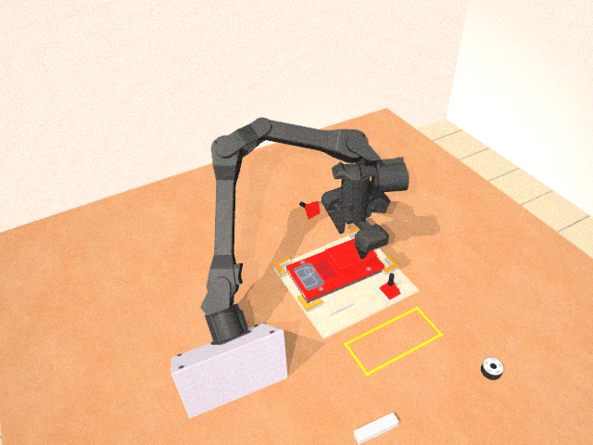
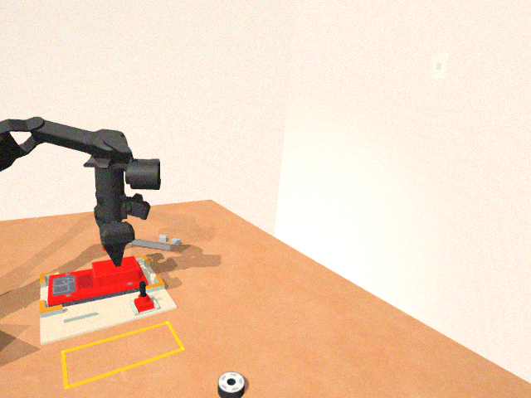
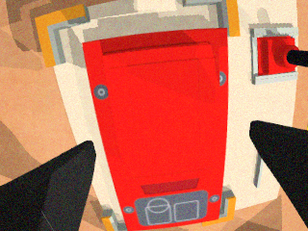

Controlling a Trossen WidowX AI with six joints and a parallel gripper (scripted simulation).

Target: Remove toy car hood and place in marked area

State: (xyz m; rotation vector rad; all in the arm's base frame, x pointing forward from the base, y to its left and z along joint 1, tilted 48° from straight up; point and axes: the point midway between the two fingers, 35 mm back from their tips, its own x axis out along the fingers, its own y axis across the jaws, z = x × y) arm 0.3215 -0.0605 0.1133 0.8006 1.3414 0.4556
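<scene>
Right now my gripper tip is 30 mm above the red hood. From my gripper tip the other things lie so: white wheel (40 mm ahead, 380 mm to the right, 60 mm below); then pale baseplate (30 mm behind, 10 mm to the right, 60 mm below); then white bar (140 mm ahead, 170 mm to the left, 60 mm below).
</scene>
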